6 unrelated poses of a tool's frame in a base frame.
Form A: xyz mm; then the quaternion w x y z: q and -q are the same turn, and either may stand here.
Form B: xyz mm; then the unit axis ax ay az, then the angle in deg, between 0 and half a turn. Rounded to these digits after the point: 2 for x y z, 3 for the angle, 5 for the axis.
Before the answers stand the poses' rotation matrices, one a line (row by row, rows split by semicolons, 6 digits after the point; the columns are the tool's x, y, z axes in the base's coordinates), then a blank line. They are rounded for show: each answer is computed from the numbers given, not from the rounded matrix.
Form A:
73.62 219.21 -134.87 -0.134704 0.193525 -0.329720 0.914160
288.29 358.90 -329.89 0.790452 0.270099 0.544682 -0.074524
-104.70 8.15 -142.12 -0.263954 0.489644 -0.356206 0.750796
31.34 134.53 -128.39 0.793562 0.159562 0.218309 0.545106
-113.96 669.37 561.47 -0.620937 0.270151 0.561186 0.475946
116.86 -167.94 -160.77 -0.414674 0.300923 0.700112 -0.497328
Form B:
-0.888806 0.118664 0.442654; -0.373900 -0.746279 -0.550696; 0.264996 -0.654970 0.707666
0.395535 0.412051 0.820832; 0.176421 0.842985 -0.508184; -0.901348 0.345817 0.260736
-0.381154 0.047523 0.923289; -0.745179 -0.606891 -0.276389; 0.547201 -0.793363 0.266732
0.310401 -0.795483 0.520440; 0.934818 0.354799 -0.015242; -0.172527 0.491248 0.853762
-0.082910 0.894276 -0.439768; -0.287855 0.400987 0.869683; 0.954078 0.198695 0.224176
-0.474982 0.008902 -0.879950; 0.833817 0.324221 -0.446800; 0.281321 -0.945939 -0.161422

73.62 219.21 -134.87 -0.19530 0.33275 -0.92257 164.517
288.29 358.90 -329.89 0.44096 0.88924 -0.12167 75.544
-104.70 8.15 -142.12 -0.50765 0.36930 -0.77840 149.390
31.34 134.53 -128.39 0.26223 0.35877 0.89583 74.961
-113.96 669.37 561.47 -0.34464 -0.71593 -0.60718 103.231
116.86 -167.94 -160.77 -0.33070 -0.76938 0.54653 131.002

